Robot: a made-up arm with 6 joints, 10 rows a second.
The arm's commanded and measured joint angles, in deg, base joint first. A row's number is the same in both.
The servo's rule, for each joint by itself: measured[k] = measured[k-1] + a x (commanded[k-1-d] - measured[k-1]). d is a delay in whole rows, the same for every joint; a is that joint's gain. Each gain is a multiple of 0.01, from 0.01 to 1. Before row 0 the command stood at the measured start. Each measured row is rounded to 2 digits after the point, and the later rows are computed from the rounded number. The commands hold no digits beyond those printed.
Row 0, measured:
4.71 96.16 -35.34 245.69 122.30 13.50
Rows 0 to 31, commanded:
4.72 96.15 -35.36 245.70 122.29 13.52
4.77 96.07 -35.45 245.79 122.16 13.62
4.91 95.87 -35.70 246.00 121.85 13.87
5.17 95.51 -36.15 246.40 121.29 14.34
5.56 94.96 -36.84 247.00 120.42 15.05
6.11 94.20 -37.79 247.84 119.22 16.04
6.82 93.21 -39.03 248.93 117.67 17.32
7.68 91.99 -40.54 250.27 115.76 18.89
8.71 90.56 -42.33 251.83 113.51 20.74
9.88 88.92 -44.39 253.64 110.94 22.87
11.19 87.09 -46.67 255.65 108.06 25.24
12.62 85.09 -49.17 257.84 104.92 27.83
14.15 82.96 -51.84 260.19 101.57 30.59
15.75 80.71 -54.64 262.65 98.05 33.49
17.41 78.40 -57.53 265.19 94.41 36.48
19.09 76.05 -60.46 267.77 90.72 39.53
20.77 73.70 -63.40 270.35 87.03 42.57
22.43 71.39 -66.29 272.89 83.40 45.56
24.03 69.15 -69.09 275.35 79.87 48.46
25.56 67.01 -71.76 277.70 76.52 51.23
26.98 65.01 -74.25 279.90 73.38 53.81
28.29 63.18 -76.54 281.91 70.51 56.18
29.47 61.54 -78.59 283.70 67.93 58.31
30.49 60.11 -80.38 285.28 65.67 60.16
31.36 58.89 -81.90 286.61 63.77 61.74
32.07 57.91 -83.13 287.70 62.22 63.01
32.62 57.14 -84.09 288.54 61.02 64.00
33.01 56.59 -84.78 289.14 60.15 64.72
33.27 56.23 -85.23 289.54 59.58 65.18
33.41 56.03 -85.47 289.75 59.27 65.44
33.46 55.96 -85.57 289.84 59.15 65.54
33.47 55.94 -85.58 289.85 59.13 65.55
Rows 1 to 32, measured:
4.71 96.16 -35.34 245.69 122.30 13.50
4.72 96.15 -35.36 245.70 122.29 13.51
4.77 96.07 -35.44 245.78 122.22 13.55
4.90 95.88 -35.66 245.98 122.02 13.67
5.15 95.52 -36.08 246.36 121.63 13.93
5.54 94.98 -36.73 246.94 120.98 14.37
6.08 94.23 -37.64 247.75 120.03 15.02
6.78 93.25 -38.84 248.81 118.76 15.92
7.63 92.04 -40.30 250.12 117.14 17.08
8.65 90.62 -42.05 251.66 115.18 18.51
9.81 88.99 -44.06 253.44 112.89 20.21
11.11 87.17 -46.30 255.43 110.28 22.17
12.53 85.17 -48.77 257.60 107.39 24.38
14.05 83.05 -51.41 259.93 104.25 26.80
15.65 80.80 -54.19 262.38 100.90 29.41
17.30 78.50 -57.06 264.91 97.40 32.17
18.98 76.15 -59.98 267.48 93.79 35.04
20.66 73.80 -62.92 270.06 90.14 37.98
22.32 71.49 -65.82 272.61 86.50 40.94
23.93 69.24 -68.63 275.08 82.92 43.87
25.46 67.10 -71.32 277.44 79.46 46.74
26.89 65.09 -73.84 279.65 76.18 49.50
28.21 63.26 -76.16 281.68 73.12 52.11
29.39 61.61 -78.25 283.50 70.32 54.53
30.42 60.17 -80.08 285.10 67.81 56.73
31.30 58.94 -81.65 286.46 65.63 58.68
32.02 57.95 -82.92 287.58 63.79 60.37
32.58 57.17 -83.93 288.44 62.29 61.79
32.98 56.61 -84.66 289.07 61.13 62.93
33.25 56.25 -85.15 289.49 60.29 63.81
33.40 56.04 -85.43 289.72 59.74 64.45
33.46 55.96 -85.55 289.83 59.42 64.88
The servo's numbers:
d 1
a 0.94 0.96 0.86 0.90 0.54 0.39

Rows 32 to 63, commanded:
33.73 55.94 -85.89 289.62 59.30 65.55
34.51 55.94 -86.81 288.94 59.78 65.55
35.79 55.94 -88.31 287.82 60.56 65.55
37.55 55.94 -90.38 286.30 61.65 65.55
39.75 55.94 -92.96 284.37 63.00 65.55
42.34 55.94 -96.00 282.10 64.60 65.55
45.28 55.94 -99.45 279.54 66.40 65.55
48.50 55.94 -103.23 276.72 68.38 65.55
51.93 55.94 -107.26 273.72 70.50 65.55
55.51 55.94 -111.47 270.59 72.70 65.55
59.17 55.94 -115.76 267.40 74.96 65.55
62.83 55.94 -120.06 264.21 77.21 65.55
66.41 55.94 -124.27 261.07 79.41 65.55
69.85 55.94 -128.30 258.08 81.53 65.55
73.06 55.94 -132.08 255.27 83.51 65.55
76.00 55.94 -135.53 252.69 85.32 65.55
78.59 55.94 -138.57 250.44 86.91 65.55
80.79 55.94 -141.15 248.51 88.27 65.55
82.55 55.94 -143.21 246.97 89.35 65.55
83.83 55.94 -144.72 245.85 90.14 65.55
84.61 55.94 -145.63 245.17 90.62 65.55
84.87 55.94 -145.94 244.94 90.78 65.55
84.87 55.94 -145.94 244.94 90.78 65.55
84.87 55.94 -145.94 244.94 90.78 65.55
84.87 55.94 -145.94 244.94 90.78 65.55
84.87 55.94 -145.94 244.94 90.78 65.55
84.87 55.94 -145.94 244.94 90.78 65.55
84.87 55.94 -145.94 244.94 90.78 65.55
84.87 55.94 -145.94 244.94 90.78 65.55
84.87 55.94 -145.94 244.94 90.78 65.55
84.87 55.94 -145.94 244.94 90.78 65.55
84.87 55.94 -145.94 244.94 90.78 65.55
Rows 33 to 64, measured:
33.47 55.94 -85.58 289.85 59.26 65.14
33.71 55.94 -85.85 289.64 59.28 65.30
34.46 55.94 -86.68 289.01 59.55 65.40
35.71 55.94 -88.08 287.94 60.10 65.46
37.44 55.94 -90.06 286.46 60.94 65.50
39.61 55.94 -92.55 284.58 62.05 65.52
42.18 55.94 -95.52 282.35 63.43 65.53
45.09 55.94 -98.90 279.82 65.03 65.54
48.30 55.94 -102.62 277.03 66.84 65.54
51.71 55.94 -106.61 274.05 68.82 65.54
55.28 55.94 -110.79 270.94 70.92 65.54
58.94 55.94 -115.06 267.75 73.10 65.54
62.60 55.94 -119.36 264.56 75.32 65.54
66.18 55.94 -123.58 261.42 77.53 65.54
69.63 55.94 -127.64 258.41 79.69 65.54
72.85 55.94 -131.46 255.58 81.75 65.54
75.81 55.94 -134.96 252.98 83.68 65.54
78.42 55.94 -138.06 250.69 85.42 65.54
80.65 55.94 -140.72 248.73 86.96 65.54
82.44 55.94 -142.86 247.15 88.25 65.54
83.75 55.94 -144.46 245.98 89.27 65.54
84.56 55.94 -145.47 245.25 90.00 65.54
84.85 55.94 -145.87 244.97 90.42 65.54
84.87 55.94 -145.93 244.94 90.61 65.54
84.87 55.94 -145.94 244.94 90.70 65.54
84.87 55.94 -145.94 244.94 90.74 65.54
84.87 55.94 -145.94 244.94 90.76 65.54
84.87 55.94 -145.94 244.94 90.77 65.54
84.87 55.94 -145.94 244.94 90.78 65.54
84.87 55.94 -145.94 244.94 90.78 65.54
84.87 55.94 -145.94 244.94 90.78 65.54
84.87 55.94 -145.94 244.94 90.78 65.54

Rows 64 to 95, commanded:
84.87 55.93 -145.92 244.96 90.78 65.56
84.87 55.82 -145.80 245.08 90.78 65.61
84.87 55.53 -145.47 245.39 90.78 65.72
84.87 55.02 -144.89 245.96 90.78 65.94
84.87 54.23 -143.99 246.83 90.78 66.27
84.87 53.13 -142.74 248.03 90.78 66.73
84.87 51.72 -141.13 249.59 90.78 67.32
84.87 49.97 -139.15 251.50 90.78 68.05
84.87 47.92 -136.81 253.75 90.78 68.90
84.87 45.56 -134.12 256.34 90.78 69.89
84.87 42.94 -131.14 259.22 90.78 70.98
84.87 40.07 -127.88 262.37 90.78 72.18
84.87 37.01 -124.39 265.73 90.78 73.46
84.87 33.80 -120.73 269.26 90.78 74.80
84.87 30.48 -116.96 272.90 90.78 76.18
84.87 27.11 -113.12 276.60 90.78 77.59
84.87 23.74 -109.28 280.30 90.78 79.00
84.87 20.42 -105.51 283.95 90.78 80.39
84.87 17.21 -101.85 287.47 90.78 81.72
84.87 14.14 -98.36 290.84 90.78 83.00
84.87 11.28 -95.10 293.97 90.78 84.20
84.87 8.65 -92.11 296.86 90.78 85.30
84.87 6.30 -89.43 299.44 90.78 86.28
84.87 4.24 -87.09 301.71 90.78 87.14
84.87 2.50 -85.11 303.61 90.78 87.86
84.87 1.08 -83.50 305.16 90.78 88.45
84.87 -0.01 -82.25 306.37 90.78 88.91
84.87 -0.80 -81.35 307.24 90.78 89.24
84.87 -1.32 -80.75 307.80 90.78 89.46
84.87 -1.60 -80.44 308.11 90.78 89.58
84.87 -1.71 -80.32 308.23 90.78 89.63
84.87 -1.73 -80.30 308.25 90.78 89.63
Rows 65 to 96, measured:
84.87 55.94 -145.94 244.94 90.78 65.54
84.87 55.93 -145.92 244.96 90.78 65.55
84.87 55.82 -145.82 245.07 90.78 65.57
84.87 55.54 -145.52 245.36 90.78 65.63
84.87 55.04 -144.98 245.90 90.78 65.75
84.87 54.26 -144.13 246.74 90.78 65.95
84.87 53.18 -142.93 247.90 90.78 66.25
84.87 51.78 -141.38 249.42 90.78 66.67
84.87 50.04 -139.46 251.29 90.78 67.21
84.87 48.00 -137.18 253.50 90.78 67.87
84.87 45.66 -134.55 256.06 90.78 68.66
84.87 43.05 -131.62 258.90 90.78 69.56
84.87 40.19 -128.40 262.02 90.78 70.58
84.87 37.14 -124.95 265.36 90.78 71.70
84.87 33.93 -121.32 268.87 90.78 72.91
84.87 30.62 -117.57 272.50 90.78 74.19
84.87 27.25 -113.74 276.19 90.78 75.52
84.87 23.88 -109.90 279.89 90.78 76.88
84.87 20.56 -106.12 283.54 90.78 78.25
84.87 17.34 -102.45 287.08 90.78 79.60
84.87 14.27 -98.93 290.46 90.78 80.93
84.87 11.40 -95.64 293.62 90.78 82.21
84.87 8.76 -92.60 296.54 90.78 83.42
84.87 6.40 -89.87 299.15 90.78 84.54
84.87 4.33 -87.48 301.45 90.78 85.55
84.87 2.57 -85.44 303.39 90.78 86.45
84.87 1.14 -83.77 304.98 90.78 87.23
84.87 0.04 -82.46 306.23 90.78 87.89
84.87 -0.77 -81.51 307.14 90.78 88.42
84.87 -1.30 -80.86 307.73 90.78 88.83
84.87 -1.59 -80.50 308.07 90.78 89.12
84.87 -1.71 -80.35 308.21 90.78 89.32

